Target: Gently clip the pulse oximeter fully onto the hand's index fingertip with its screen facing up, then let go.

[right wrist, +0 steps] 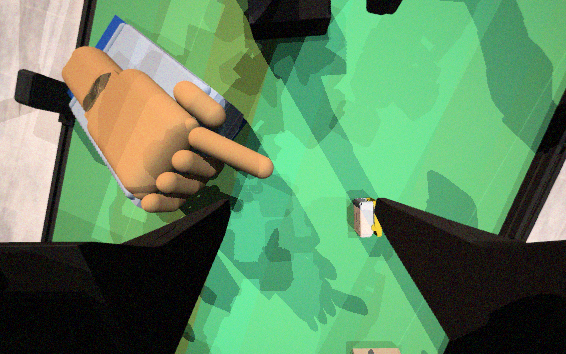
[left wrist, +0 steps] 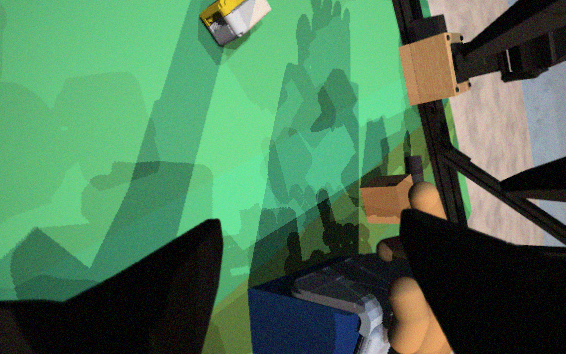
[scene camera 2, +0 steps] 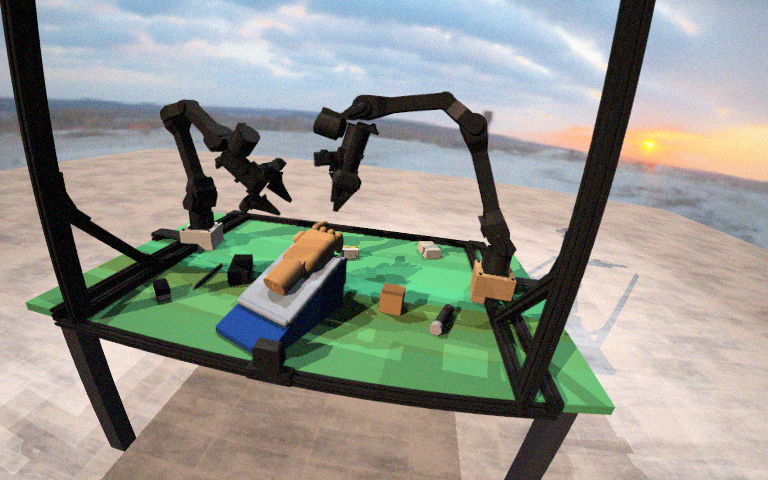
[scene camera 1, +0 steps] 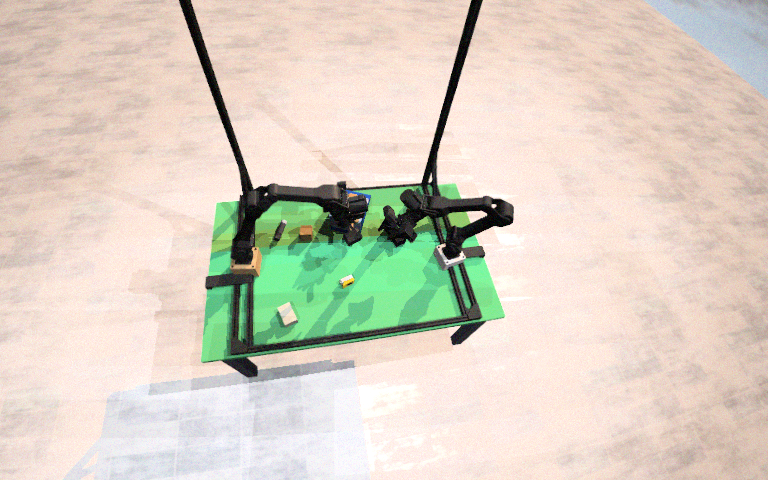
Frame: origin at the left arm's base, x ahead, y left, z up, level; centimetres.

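Seen in the pictures: left gripper, between the fingertips: (right wrist: 381,13) (left wrist: 311,227) (scene camera 2: 285,208) (scene camera 1: 382,234); right gripper, between the fingertips: (right wrist: 302,205) (left wrist: 484,129) (scene camera 2: 333,206) (scene camera 1: 349,232); left arm's base, origin of its link: (scene camera 2: 201,226) (scene camera 1: 450,252); right arm's base, origin of its link: (left wrist: 458,62) (scene camera 2: 494,270) (scene camera 1: 244,257).
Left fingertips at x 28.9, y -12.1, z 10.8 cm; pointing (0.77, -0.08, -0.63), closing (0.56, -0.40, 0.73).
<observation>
Offsets run from my left fingertips to a thing's middle.
The white and yellow pulse oximeter {dz -15.1, dx +18.1, dy +8.0 cm} (scene camera 1: 346,280) (scene camera 2: 351,252) (left wrist: 235,20) (right wrist: 366,218) lies on its side on the green table, apart from the hand. The tan hand (scene camera 2: 311,249) (right wrist: 140,130) rests on a grey pad on a blue wedge (scene camera 2: 322,308) (left wrist: 290,320). Its index finger (right wrist: 232,152) (left wrist: 425,197) points out, bare; my finger hides part of the hand in the left wrist view. My right gripper (scene camera 2: 336,208) (right wrist: 302,205) is wide open and empty, high above the table beyond the hand's fingers. My left gripper (scene camera 2: 284,207) (left wrist: 311,227) is open and empty, raised beside the hand.
An orange block {dz -14.2, dx +27.5, dy -20.3 cm} (scene camera 1: 305,233) (scene camera 2: 391,300) and a dark cylinder {dz -15.3, dx +38.2, dy -26.2 cm} (scene camera 1: 279,230) (scene camera 2: 441,320) lie beside the wedge. A pale box {dz -15.2, dx +44.7, dy +13.8 cm} (scene camera 1: 287,314) (scene camera 2: 429,249) is farther off. Black boxes {dz -14.9, dx -10.6, dy -7.1 cm} (scene camera 2: 240,269) {dz -15.0, dx -25.7, dy -19.8 cm} (scene camera 2: 161,289) and a thin dark stick {dz -16.2, dx -18.6, dy -9.8 cm} (scene camera 2: 208,276) lie on the wedge's other side.
</observation>
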